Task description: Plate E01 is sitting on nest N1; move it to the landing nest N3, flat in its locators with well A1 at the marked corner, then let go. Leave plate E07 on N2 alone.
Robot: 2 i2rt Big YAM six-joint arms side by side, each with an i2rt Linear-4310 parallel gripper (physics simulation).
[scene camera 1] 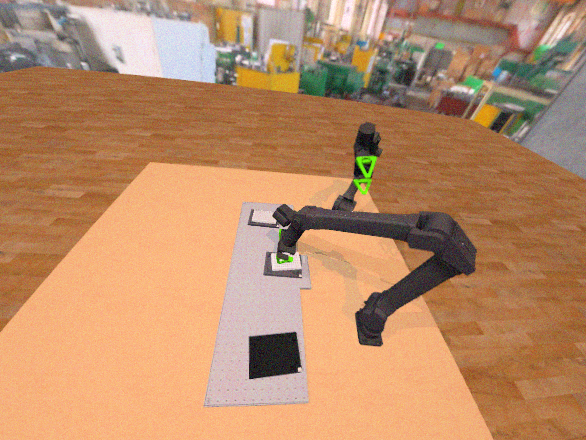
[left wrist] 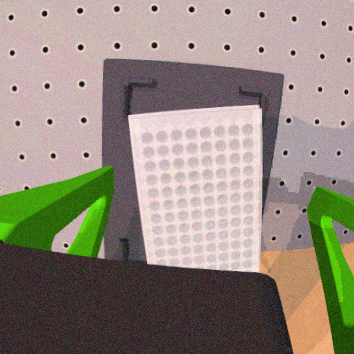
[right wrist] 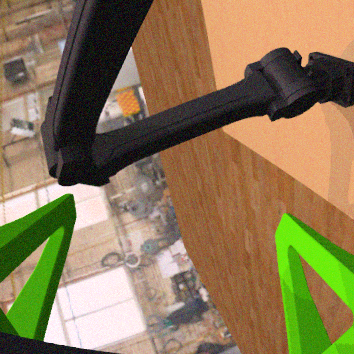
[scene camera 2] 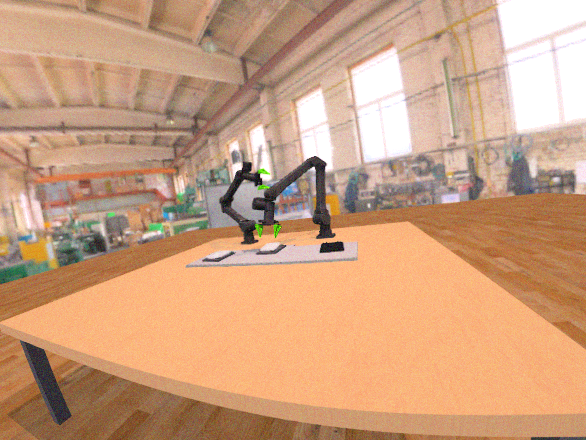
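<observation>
No labels are readable. A white well plate [scene camera 1: 286, 266] [scene camera 2: 271, 246] [left wrist: 200, 185] lies askew on the dark middle nest [scene camera 1: 268, 272] [left wrist: 190, 77], off the upper corner locators in the left wrist view. My left gripper [scene camera 1: 284, 251] [scene camera 2: 268, 236] [left wrist: 215, 188] is open above this plate, with a finger out to each side and none touching it. Another white plate [scene camera 1: 262, 217] [scene camera 2: 220, 255] sits on the far nest in scene camera 1. A black nest [scene camera 1: 274, 355] [scene camera 2: 332, 247] with a white corner mark shows no plate. My right gripper [scene camera 1: 365, 184] [scene camera 2: 269, 180] [right wrist: 178, 214] is open and empty, high up.
The perforated grey board [scene camera 1: 250, 300] [scene camera 2: 300, 258] [left wrist: 50, 100] carries all three nests on the wooden table [scene camera 1: 125, 300] [scene camera 2: 250, 325]. The left arm [scene camera 1: 360, 223] [scene camera 2: 320, 192] reaches across to the middle nest. Another arm [right wrist: 190, 117] crosses the right wrist view.
</observation>
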